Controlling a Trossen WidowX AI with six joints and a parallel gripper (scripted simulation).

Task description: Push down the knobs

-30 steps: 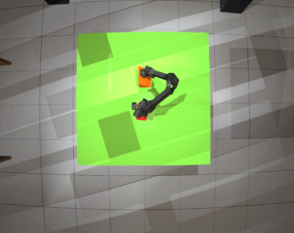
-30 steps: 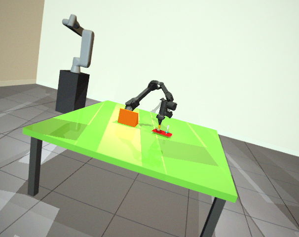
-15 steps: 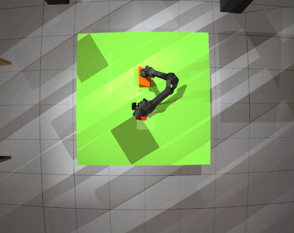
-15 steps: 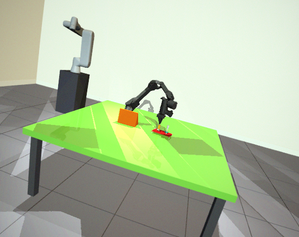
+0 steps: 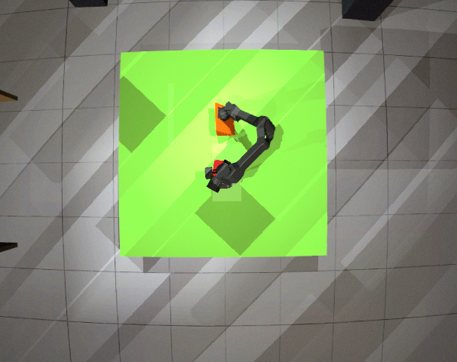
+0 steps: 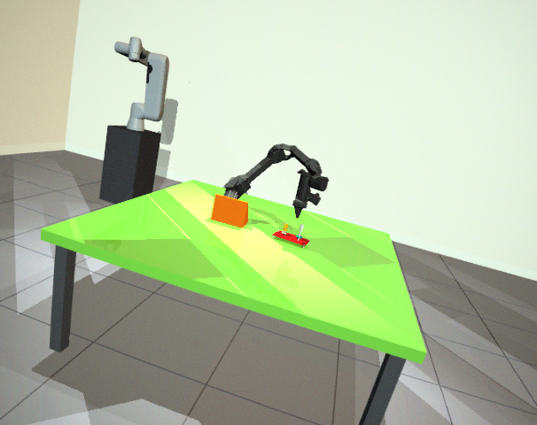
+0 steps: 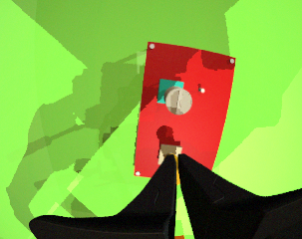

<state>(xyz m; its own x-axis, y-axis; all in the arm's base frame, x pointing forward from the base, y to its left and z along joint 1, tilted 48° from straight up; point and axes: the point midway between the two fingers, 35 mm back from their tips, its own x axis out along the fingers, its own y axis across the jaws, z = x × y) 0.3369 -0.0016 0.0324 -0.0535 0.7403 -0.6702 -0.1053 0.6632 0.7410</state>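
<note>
Right now my gripper tip is 30 mm short of the grey knob and 40 mm above it. Also, from my gripper tip: yellow-orange knob (40 mm behind, 10 mm to the right, 50 mm below).
</note>
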